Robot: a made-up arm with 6 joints. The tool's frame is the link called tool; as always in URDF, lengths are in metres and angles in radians. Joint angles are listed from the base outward.
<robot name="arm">
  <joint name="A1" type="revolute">
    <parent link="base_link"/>
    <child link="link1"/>
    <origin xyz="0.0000 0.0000 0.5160" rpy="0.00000 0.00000 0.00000"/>
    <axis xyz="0 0 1"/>
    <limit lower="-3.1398" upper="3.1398"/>
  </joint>
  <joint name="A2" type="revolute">
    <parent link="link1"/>
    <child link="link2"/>
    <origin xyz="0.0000 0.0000 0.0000" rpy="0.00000 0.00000 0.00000"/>
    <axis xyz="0 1 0"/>
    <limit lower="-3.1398" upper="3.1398"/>
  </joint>
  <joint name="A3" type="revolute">
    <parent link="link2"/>
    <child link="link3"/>
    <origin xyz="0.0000 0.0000 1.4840" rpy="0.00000 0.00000 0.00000"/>
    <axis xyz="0 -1 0"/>
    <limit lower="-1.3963" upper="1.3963"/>
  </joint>
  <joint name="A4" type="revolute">
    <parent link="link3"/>
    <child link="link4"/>
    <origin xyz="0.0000 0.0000 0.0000" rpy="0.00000 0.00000 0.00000"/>
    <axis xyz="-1 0 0"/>
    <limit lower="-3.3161" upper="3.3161"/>
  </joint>
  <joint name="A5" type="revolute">
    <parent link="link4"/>
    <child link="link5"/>
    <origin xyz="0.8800 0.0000 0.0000" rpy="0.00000 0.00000 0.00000"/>
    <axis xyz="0 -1 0"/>
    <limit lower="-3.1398" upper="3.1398"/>
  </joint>
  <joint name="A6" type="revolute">
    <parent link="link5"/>
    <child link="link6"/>
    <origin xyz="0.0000 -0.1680 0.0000" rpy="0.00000 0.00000 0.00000"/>
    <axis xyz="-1 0 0"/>
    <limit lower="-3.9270" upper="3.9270"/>
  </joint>
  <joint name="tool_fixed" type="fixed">
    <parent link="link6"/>
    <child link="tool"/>
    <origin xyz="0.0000 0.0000 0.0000" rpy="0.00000 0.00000 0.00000"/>
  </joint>
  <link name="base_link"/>
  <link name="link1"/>
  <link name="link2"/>
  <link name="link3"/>
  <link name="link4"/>
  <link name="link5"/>
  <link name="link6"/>
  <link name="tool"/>
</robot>
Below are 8 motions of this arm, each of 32 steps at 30 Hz.
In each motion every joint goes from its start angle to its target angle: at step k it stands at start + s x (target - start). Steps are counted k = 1, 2, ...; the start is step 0. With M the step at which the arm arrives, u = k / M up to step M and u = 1 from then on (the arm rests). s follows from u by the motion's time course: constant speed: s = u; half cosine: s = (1 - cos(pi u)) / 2; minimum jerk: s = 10 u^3 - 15 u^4 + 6 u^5.
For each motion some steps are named. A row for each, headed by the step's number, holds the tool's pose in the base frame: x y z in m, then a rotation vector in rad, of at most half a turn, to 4 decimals.
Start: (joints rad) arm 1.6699 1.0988 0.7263 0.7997 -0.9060 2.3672
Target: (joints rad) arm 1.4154 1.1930 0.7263 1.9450 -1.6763 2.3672
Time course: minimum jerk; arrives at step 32
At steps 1, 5, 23, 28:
1: -0.0996 2.1861 0.9826 1.9754 1.0381 -0.6711
5: -0.0875 2.1891 0.9802 1.9750 0.9973 -0.6416
23: 0.2319 2.2232 0.8434 1.8732 -0.1532 0.1648
28: 0.2791 2.2189 0.8115 1.8455 -0.3138 0.2870

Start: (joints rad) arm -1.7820 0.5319 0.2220 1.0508 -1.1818 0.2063
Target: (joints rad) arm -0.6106 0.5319 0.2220 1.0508 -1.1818 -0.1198
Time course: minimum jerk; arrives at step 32
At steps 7, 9, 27, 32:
7: -0.2872 -1.6119 1.6655 0.3099 2.1052 -1.4736
9: -0.1621 -1.6293 1.6655 0.2346 2.0789 -1.4521
27: 1.2560 -1.0504 1.6655 -0.5097 1.6055 -1.0432
32: 1.2919 -1.0059 1.6655 -0.5292 1.5856 -1.0243

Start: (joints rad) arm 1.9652 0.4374 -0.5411 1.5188 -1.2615 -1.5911
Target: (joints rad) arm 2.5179 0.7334 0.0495 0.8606 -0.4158 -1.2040
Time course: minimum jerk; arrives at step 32
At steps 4, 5, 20, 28, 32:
4: -0.4881 1.1707 1.2238 -0.9798 0.0232 0.6355
5: -0.4987 1.1749 1.2237 -0.9818 0.0322 0.6495
20: -1.1083 1.2060 1.1909 -0.9856 0.4228 1.4858
28: -1.3469 1.1215 1.1632 -0.9150 0.5377 1.8377
32: -1.3614 1.1145 1.1612 -0.9088 0.5444 1.8597

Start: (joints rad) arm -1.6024 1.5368 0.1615 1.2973 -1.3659 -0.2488
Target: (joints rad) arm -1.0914 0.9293 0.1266 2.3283 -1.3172 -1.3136
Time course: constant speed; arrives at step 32
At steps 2, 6, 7, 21, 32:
2: -0.0343 -1.8419 -0.1962 0.3191 2.8089 -0.8206
6: 0.1078 -1.8871 -0.0553 0.0524 2.7064 -1.0693
7: 0.1442 -1.8946 -0.0197 -0.0124 2.6711 -1.1275
21: 0.6470 -1.8439 0.4815 -0.7655 1.8733 -1.6963
32: 0.9733 -1.6221 0.8559 -1.0999 1.0563 -1.7779

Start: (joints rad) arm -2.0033 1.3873 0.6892 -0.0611 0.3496 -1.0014
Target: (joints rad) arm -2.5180 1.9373 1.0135 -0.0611 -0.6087 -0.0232
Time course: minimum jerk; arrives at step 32
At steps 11, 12, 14, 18, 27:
11: -1.2480 -1.7205 -0.0025 1.1323 -0.5373 -2.1646
12: -1.2889 -1.6839 -0.0501 1.1697 -0.4615 -2.1933
14: -1.3723 -1.5969 -0.1543 1.2596 -0.2945 -2.2354
18: -1.5179 -1.3847 -0.3740 1.4802 0.0493 -2.2253
27: -1.6421 -1.0109 -0.6979 1.8400 0.4642 -1.9525

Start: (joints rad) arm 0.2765 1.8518 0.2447 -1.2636 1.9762 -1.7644
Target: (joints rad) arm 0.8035 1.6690 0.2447 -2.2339 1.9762 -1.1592
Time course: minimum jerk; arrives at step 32
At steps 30, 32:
30: 0.9501 1.1312 -0.5200 0.8038 -1.1114 -1.0509
32: 0.9490 1.1330 -0.5194 0.8027 -1.1109 -1.0527

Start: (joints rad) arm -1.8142 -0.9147 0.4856 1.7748 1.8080 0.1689
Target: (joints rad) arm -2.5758 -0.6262 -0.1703 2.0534 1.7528 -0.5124
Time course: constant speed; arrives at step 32
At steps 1, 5, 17, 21, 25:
1: 0.3388 1.1035 2.3269 -2.9342 0.6504 0.3854
5: 0.3978 0.9330 2.3602 -2.6896 0.7802 0.3053
17: 0.4079 0.4429 2.3769 -1.9522 1.0337 -0.0067
21: 0.3638 0.3022 2.3562 -1.7080 1.0756 -0.1257
25: 0.3020 0.1791 2.3233 -1.4657 1.0971 -0.2486

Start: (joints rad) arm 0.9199 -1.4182 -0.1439 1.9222 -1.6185 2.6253
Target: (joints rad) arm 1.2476 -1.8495 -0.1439 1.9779 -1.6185 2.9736
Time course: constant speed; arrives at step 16
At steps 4, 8, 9, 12, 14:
4: -0.8434 -1.2074 1.4762 -2.6059 1.3142 -0.1938
8: -0.7877 -1.3544 1.3122 -2.6190 1.2188 -0.1401
9: -0.7695 -1.3885 1.2697 -2.6221 1.1945 -0.1257
12: -0.7060 -1.4830 1.1391 -2.6315 1.1206 -0.0799
14: -0.6567 -1.5390 1.0498 -2.6375 1.0703 -0.0475

